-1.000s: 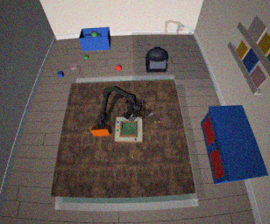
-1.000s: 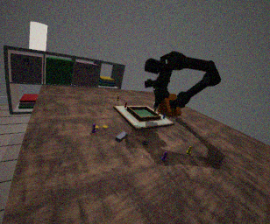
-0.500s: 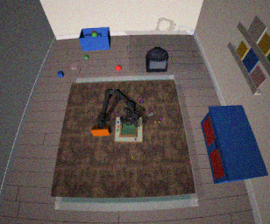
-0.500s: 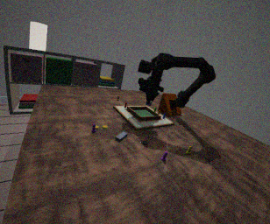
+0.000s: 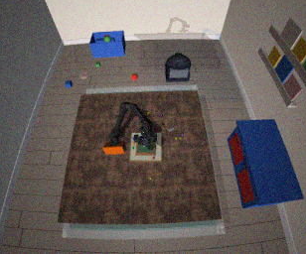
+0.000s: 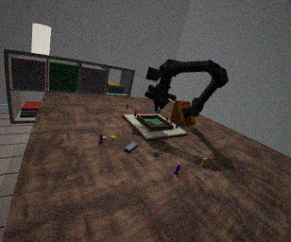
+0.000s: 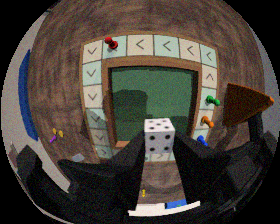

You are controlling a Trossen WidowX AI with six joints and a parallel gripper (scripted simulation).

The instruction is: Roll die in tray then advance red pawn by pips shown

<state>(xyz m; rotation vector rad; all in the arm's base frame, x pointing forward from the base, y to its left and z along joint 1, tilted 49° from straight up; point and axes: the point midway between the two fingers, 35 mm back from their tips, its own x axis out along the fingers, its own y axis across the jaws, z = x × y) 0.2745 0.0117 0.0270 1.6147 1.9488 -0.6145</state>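
Now: gripper tip 110 mm to the left of the red pawn, 70 mm short of it and 60 mm above it. The rest, counted from my gripper tip: green tray (80 mm below); green pawn (110 mm behind, 60 mm below, 30 mm to the right); white die (right at my gripper tip).
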